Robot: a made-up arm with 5 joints.
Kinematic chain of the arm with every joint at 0, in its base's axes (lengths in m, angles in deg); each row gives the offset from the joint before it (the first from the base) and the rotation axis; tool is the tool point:
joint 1: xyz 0 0 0.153 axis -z
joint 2: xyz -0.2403 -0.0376 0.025 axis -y
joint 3: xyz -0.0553 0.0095 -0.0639 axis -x
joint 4: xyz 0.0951 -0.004 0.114 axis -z
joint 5: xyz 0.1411 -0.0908 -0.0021 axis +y
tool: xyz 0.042 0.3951 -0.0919
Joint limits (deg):
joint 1: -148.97..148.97
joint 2: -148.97..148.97
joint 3: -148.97..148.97
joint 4: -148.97..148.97
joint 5: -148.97..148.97
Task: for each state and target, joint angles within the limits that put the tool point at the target. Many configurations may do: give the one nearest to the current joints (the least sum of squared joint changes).
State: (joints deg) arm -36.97 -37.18 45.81 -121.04 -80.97
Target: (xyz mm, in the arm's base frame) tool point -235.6 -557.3 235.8
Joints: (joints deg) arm -79.72 -32.47 70.21 -108.98 -73.15
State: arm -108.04 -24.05 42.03 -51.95 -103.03
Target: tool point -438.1 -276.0 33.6
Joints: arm -74.56 -27.71 44.75 -51.27 -102.56
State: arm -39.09 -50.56 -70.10 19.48 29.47
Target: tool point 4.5 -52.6 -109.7
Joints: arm -44.10 -66.54 -90.71 39.00 20.67
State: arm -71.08 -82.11 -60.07 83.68 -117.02
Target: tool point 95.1 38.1 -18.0
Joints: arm -49.00 -67.43 -47.67 25.43 -148.97
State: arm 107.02 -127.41 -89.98 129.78 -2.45
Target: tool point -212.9 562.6 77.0
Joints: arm 98.61 -105.59 -36.81 128.87 11.29
